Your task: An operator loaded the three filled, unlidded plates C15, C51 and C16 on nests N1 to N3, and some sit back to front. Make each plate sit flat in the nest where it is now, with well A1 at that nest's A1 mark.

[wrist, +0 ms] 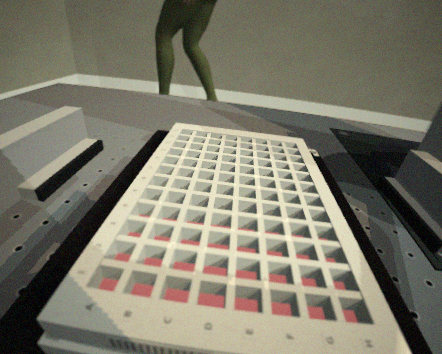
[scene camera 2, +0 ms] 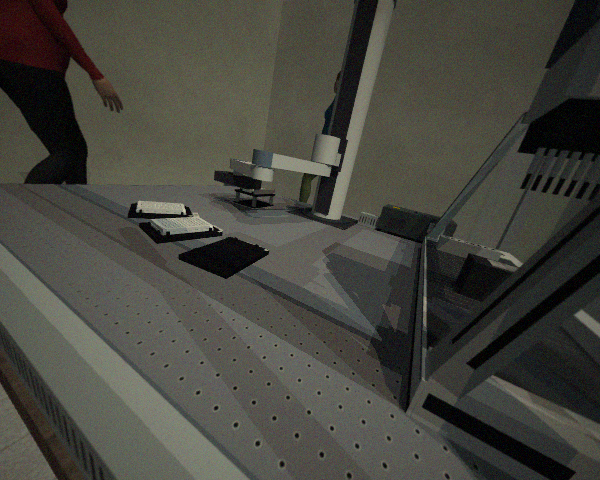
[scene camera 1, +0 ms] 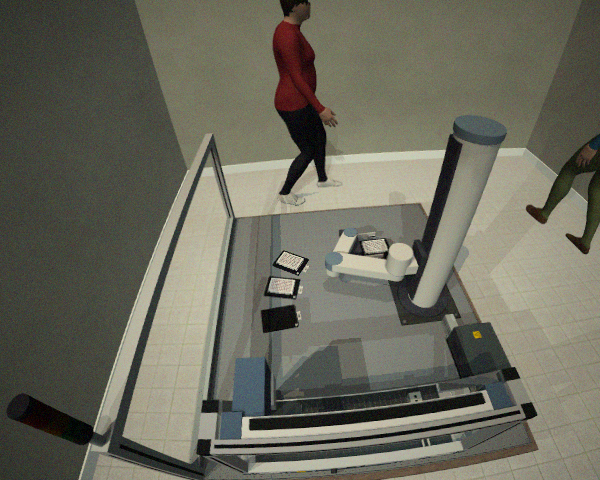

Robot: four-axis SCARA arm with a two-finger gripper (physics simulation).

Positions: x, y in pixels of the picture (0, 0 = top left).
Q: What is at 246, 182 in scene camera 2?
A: My gripper.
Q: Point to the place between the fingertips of my gripper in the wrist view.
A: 242, 146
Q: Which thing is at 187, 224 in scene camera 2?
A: A white plate.
